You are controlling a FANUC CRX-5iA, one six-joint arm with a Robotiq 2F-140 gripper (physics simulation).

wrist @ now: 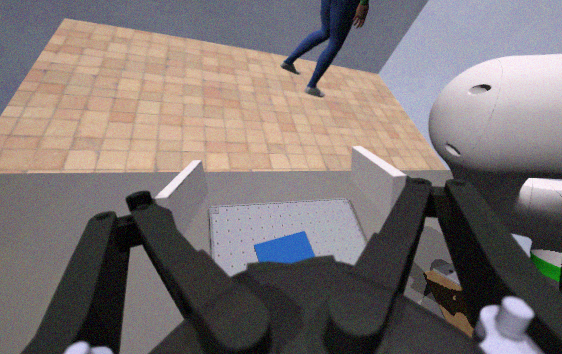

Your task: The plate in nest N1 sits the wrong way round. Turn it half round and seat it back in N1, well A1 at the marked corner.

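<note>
My gripper is open, with its two white finger pads standing wide apart at the left and right of the middle of the wrist view. No object touches the pads. Beyond and below the gap lies a pale grey board with rows of small dark dots. A blue square lies on it, its lower part hidden by the dark gripper body. I cannot make out the plate, nest N1, well A1 or the marked corner in this view.
A large white rounded arm part is at the right. Below it are a green-rimmed round thing and a brown, partly hidden object. A grey surface ends at a tiled floor, where a person's legs show.
</note>
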